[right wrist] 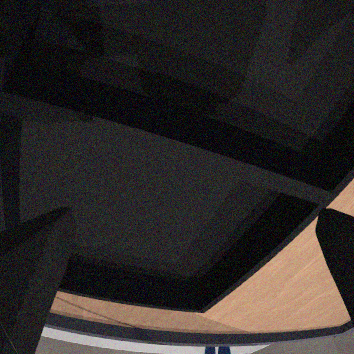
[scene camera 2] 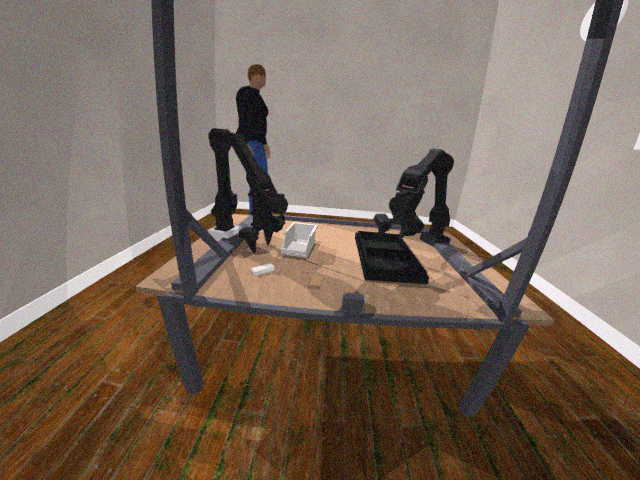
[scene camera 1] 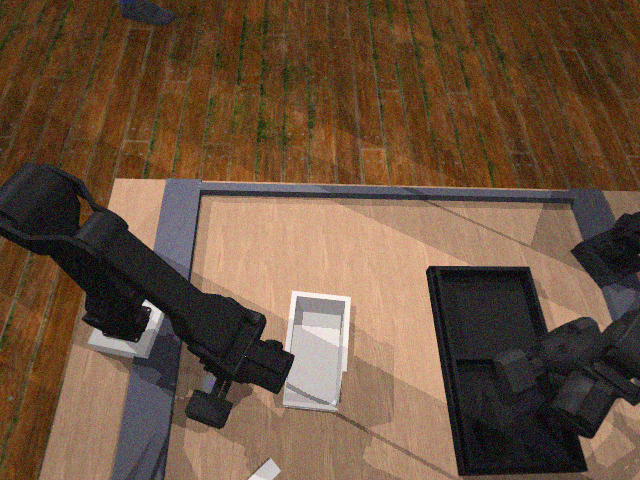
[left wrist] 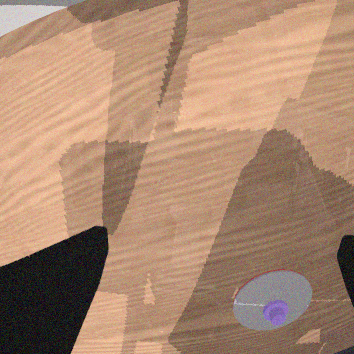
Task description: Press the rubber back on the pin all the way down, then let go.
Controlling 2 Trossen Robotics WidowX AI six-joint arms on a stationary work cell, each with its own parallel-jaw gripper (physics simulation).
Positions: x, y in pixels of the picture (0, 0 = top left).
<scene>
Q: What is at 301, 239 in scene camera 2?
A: A white bin.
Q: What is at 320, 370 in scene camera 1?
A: A white bin.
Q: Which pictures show the left gripper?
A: Scene camera 2, scene camera 1 and the left wrist view only.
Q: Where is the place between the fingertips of the right gripper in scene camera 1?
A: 515, 351
</scene>
